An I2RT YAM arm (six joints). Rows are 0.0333 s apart.
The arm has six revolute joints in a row. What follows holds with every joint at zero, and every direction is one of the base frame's.
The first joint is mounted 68 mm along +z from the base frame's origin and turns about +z.
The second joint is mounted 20 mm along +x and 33.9 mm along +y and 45.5 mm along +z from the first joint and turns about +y.
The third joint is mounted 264 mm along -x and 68.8 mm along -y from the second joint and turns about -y.
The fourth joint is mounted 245 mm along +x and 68.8 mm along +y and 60 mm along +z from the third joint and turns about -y.
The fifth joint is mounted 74 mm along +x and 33.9 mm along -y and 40.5 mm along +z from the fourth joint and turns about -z.
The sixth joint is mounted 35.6 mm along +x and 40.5 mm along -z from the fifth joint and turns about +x.
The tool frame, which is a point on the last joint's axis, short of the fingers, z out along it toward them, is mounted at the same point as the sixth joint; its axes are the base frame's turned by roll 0, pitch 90 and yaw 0 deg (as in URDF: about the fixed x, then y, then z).
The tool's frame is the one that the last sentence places.
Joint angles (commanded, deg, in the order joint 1, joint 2, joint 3, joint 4, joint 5, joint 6), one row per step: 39.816, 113.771, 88.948, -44.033, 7.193, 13.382; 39.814, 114.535, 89.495, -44.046, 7.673, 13.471; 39.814, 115.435, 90.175, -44.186, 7.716, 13.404; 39.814, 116.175, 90.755, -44.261, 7.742, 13.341; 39.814, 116.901, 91.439, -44.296, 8.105, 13.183; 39.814, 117.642, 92.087, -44.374, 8.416, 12.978; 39.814, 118.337, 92.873, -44.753, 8.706, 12.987; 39.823, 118.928, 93.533, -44.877, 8.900, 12.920; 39.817, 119.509, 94.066, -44.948, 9.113, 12.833; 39.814, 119.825, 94.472, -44.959, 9.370, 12.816; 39.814, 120.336, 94.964, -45.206, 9.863, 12.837; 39.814, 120.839, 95.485, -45.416, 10.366, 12.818; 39.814, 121.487, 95.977, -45.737, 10.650, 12.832; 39.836, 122.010, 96.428, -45.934, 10.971, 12.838; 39.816, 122.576, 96.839, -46.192, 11.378, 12.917; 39.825, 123.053, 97.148, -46.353, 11.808, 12.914; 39.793, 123.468, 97.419, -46.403, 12.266, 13.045; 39.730, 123.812, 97.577, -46.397, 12.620, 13.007; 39.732, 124.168, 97.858, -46.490, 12.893, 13.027; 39.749, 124.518, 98.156, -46.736, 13.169, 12.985
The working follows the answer.
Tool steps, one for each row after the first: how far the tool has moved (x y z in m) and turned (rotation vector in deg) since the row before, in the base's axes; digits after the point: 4 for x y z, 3 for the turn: 0.0022, 0.0014, -0.0025, -0.460, -0.099, -0.257; 0.0023, 0.0019, -0.0029, -0.285, 0.243, 0.047; 0.0019, 0.0016, -0.0023, -0.191, 0.157, 0.049; 0.0023, 0.0016, -0.0017, -0.366, -0.177, 0.021; 0.0021, 0.0015, -0.0021, -0.406, -0.078, 0.083; 0.0019, 0.0014, -0.0013, -0.391, 0.048, -0.107; 0.0018, 0.0015, -0.0010, -0.199, -0.081, 0.006; 0.0017, 0.0012, -0.0016, -0.261, -0.045, 0.003; 0.0013, 0.0008, -0.0003, -0.141, -0.217, -0.074; 0.0014, 0.0007, -0.0014, -0.520, -0.091, -0.185; 0.0015, 0.0008, -0.0012, -0.494, -0.158, -0.149; 0.0013, 0.0009, -0.0025, -0.507, 0.195, -0.105; 0.0012, 0.0009, -0.0017, -0.404, 0.012, -0.086; 0.0013, 0.0005, -0.0023, -0.533, 0.073, -0.221; 0.0010, 0.0005, -0.0021, -0.526, -0.009, -0.120; 0.0012, 0.0003, -0.0017, -0.412, -0.127, -0.293; 0.0011, 0.0000, -0.0017, -0.389, -0.078, -0.134; 0.0008, 0.0005, -0.0013, -0.301, -0.037, -0.098; 0.0006, 0.0004, -0.0013, -0.409, 0.060, -0.025
Tool pose at each row, in the base's axes (x y z in m, rotation vector in deg; rounded; the steps above come from the unrounded poses): 0.3204, 0.2613, 0.2047, -34.292, 154.110, 4.320; 0.3226, 0.2627, 0.2022, -34.073, 154.173, 3.603; 0.3249, 0.2646, 0.1993, -34.253, 154.447, 3.309; 0.3268, 0.2662, 0.1970, -34.397, 154.620, 3.114; 0.3291, 0.2678, 0.1953, -34.511, 154.510, 2.571; 0.3312, 0.2693, 0.1932, -34.735, 154.482, 2.022; 0.3332, 0.2707, 0.1920, -34.714, 154.627, 1.482; 0.3350, 0.2722, 0.1909, -34.769, 154.581, 1.190; 0.3367, 0.2734, 0.1894, -34.845, 154.580, 0.825; 0.3380, 0.2742, 0.1891, -34.755, 154.416, 0.548; 0.3393, 0.2749, 0.1877, -34.648, 154.466, -0.229; 0.3408, 0.2757, 0.1865, -34.570, 154.434, -0.982; 0.3421, 0.2766, 0.1841, -34.612, 154.729, -1.636; 0.3433, 0.2775, 0.1824, -34.618, 154.824, -2.201; 0.3445, 0.2781, 0.1801, -34.490, 155.036, -2.959; 0.3455, 0.2786, 0.1780, -34.480, 155.132, -3.707; 0.3466, 0.2789, 0.1763, -34.180, 155.153, -4.378; 0.3477, 0.2789, 0.1746, -34.098, 155.165, -4.962; 0.3486, 0.2794, 0.1733, -34.046, 155.193, -5.406; 0.3491, 0.2798, 0.1720, -34.144, 155.303, -5.952

